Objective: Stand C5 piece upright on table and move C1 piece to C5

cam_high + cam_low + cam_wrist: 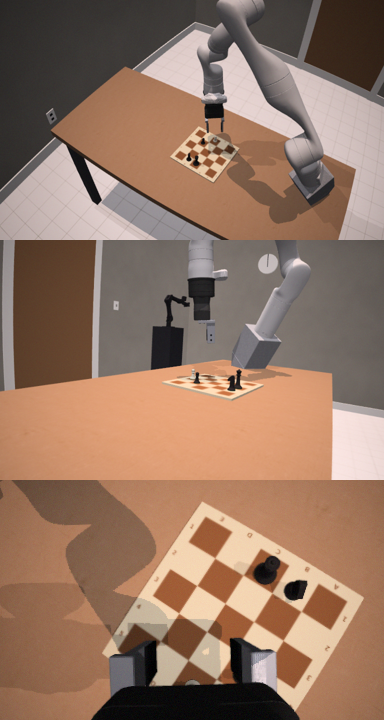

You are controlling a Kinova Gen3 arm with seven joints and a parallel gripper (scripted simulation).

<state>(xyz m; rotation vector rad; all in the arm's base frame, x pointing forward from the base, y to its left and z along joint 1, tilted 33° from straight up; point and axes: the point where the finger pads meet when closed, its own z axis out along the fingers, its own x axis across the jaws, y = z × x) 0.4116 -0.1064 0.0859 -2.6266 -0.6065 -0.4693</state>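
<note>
My hand is 10 mm short of the white pawn, 50 mm to the left of it and 120 mm above it. Round my hand: chessboard 10 mm ahead, 30 mm to the left, 140 mm below; black pawn 50 mm ahead, 10 mm to the right, 120 mm below.
</note>
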